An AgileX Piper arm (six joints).
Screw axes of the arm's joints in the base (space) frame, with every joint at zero. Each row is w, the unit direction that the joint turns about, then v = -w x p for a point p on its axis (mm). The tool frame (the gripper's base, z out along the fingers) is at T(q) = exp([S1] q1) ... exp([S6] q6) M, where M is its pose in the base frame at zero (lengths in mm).
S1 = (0, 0, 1, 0, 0, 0)
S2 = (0, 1, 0, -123, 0, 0)
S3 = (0, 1, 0, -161.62, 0, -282.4)
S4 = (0.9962, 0, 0.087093, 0, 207.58, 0)
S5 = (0, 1, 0, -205.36, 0, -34.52)
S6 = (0.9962, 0, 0.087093, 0, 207.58, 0)
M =
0.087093 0 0.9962 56.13
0 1 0 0
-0.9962 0 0.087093 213.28
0 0 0 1
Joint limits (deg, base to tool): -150..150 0..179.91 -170..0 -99.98..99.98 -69.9..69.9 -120..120
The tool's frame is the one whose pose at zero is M.
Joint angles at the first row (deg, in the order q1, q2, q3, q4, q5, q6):
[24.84, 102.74, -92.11, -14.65, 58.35, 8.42]
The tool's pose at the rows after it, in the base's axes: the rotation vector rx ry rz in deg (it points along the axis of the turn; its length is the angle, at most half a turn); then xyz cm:
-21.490, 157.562, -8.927, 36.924, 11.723, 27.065
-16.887, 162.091, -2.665, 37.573, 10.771, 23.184
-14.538, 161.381, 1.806, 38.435, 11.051, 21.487
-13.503, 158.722, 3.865, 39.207, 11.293, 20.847
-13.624, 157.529, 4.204, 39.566, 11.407, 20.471
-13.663, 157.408, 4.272, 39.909, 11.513, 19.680
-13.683, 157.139, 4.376, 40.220, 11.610, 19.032
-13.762, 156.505, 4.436, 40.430, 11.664, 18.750
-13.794, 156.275, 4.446, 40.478, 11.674, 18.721
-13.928, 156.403, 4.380, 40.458, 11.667, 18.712
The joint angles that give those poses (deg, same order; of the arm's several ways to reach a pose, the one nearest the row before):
[20.05, 104.48, -87.27, -12.16, 59.23, 9.05]
[17.17, 107.40, -83.11, -6.23, 54.50, 8.18]
[16.56, 109.70, -82.50, -2.97, 49.97, 7.82]
[16.38, 110.91, -82.50, -1.95, 45.80, 7.76]
[16.38, 111.59, -82.50, -1.94, 43.92, 7.63]
[16.38, 112.80, -82.50, -1.94, 42.59, 7.63]
[16.38, 113.82, -82.55, -1.94, 41.34, 7.63]
[16.38, 114.30, -82.55, -2.06, 40.25, 7.63]
[16.38, 114.37, -82.55, -2.11, 39.96, 7.63]
[16.38, 114.37, -82.55, -2.11, 40.10, 7.54]

